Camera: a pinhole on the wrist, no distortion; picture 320 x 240 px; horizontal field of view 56.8 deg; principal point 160.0 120.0 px. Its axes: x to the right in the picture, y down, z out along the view. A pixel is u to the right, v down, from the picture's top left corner.
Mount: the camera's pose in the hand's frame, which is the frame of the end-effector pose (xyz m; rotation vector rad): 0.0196 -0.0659 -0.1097 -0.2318 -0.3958 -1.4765
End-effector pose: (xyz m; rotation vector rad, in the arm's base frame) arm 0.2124 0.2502 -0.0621 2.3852 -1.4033 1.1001
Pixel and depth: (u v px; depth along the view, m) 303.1 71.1 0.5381
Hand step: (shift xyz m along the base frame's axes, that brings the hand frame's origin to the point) 0.2935 -0.0887 -0.3983
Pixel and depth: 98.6 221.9 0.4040
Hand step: 0.0068 -0.2856 -0.1387
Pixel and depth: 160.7 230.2 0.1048
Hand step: 0.0258 -0.0149 0.0428
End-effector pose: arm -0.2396 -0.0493 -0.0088 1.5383 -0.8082 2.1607
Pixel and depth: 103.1 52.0 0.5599
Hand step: 0.1728 -0.4004 -0.1408
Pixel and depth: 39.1 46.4 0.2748
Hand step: 0.0136 -0.1613 -0.0913
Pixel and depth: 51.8 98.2 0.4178
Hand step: 0.0365 -0.3111 -0.0682
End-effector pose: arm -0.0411 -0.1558 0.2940 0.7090 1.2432 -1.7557
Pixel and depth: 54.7 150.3 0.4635
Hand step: 0.2401 -0.2783 -0.0400
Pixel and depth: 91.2 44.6 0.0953
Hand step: -0.0023 0.0382 0.0069
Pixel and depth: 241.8 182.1 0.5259
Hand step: -0.0124 -0.4368 0.0834
